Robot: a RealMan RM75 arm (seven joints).
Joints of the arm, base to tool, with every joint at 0 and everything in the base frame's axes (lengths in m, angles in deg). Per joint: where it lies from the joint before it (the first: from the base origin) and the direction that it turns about. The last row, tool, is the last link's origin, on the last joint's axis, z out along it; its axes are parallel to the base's.
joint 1: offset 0.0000 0.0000 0.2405 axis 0 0 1
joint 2: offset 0.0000 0.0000 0.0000 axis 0 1 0
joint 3: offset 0.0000 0.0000 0.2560 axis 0 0 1
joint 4: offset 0.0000 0.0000 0.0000 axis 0 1 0
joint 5: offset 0.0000 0.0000 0.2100 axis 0 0 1
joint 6: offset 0.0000 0.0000 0.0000 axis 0 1 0
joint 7: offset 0.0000 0.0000 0.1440 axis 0 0 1
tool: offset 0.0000 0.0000 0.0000
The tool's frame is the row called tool.
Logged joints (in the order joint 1, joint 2, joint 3, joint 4, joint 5, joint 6, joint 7), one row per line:
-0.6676 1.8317 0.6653 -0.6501 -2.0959 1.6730 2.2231
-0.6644 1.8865 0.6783 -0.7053 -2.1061 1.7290 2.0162
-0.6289 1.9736 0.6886 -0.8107 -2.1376 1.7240 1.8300
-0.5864 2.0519 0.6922 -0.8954 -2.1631 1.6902 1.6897
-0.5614 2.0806 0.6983 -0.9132 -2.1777 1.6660 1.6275
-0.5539 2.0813 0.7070 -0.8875 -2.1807 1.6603 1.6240
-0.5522 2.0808 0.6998 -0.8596 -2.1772 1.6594 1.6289
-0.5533 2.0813 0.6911 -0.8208 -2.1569 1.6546 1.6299
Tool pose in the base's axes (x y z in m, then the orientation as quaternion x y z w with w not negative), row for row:
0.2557 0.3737 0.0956 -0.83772 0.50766 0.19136 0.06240
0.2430 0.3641 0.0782 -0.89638 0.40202 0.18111 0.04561
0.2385 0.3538 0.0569 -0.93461 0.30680 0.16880 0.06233
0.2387 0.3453 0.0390 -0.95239 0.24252 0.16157 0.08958
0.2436 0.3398 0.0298 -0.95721 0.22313 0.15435 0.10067
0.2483 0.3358 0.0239 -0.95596 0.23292 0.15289 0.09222
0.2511 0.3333 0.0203 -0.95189 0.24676 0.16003 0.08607
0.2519 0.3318 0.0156 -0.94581 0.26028 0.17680 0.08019
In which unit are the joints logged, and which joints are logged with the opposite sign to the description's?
The joints are logged in radians. Opposite sign: joint 1, joint 3, joint 6.
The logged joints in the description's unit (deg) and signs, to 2 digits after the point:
38.25 104.95 -38.12 -37.25 -120.09 -95.86 127.37
38.07 108.09 -38.86 -40.41 -120.67 -99.06 115.52
36.03 113.08 -39.45 -46.45 -122.48 -98.78 104.85
33.60 117.57 -39.66 -51.30 -123.94 -96.84 96.81
32.17 119.21 -40.01 -52.32 -124.77 -95.45 93.25
31.74 119.25 -40.51 -50.85 -124.94 -95.13 93.05
31.64 119.22 -40.10 -49.25 -124.74 -95.08 93.33
31.70 119.25 -39.60 -47.03 -123.58 -94.80 93.39

